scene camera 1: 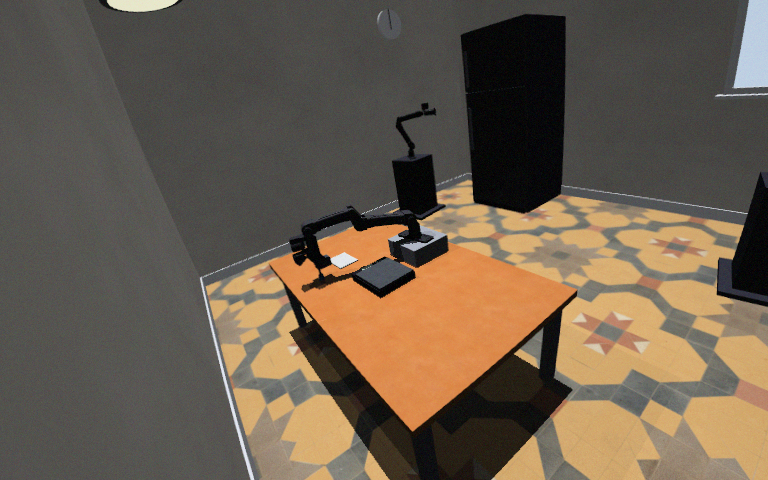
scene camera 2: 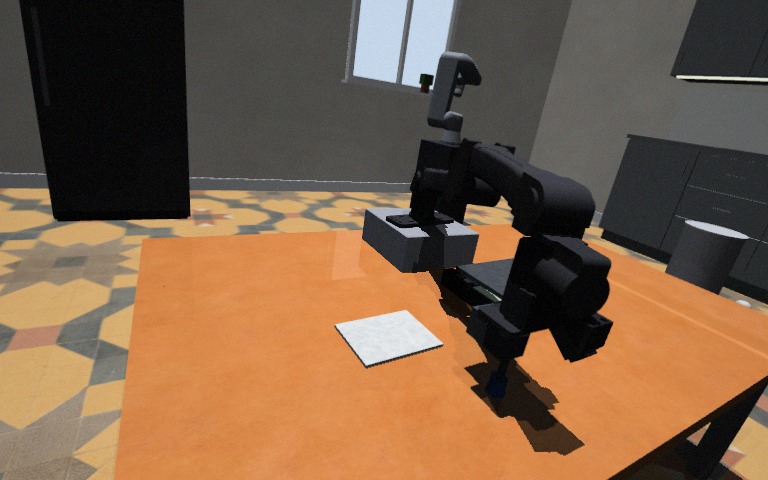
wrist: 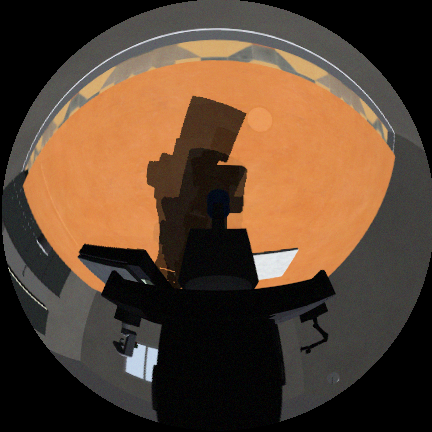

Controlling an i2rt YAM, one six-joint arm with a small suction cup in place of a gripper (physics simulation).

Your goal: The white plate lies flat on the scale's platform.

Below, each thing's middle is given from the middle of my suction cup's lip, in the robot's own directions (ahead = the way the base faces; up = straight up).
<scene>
Now: the white plate (scene camera 2: 380,339) 18 cm behind my suction cup, 6 cm to the right of it and 1 cm below it. The rest, counted from my suction cup: black scale (scene camera 2: 483,283) 29 cm to the left, 18 cm behind, 1 cm above.
</scene>
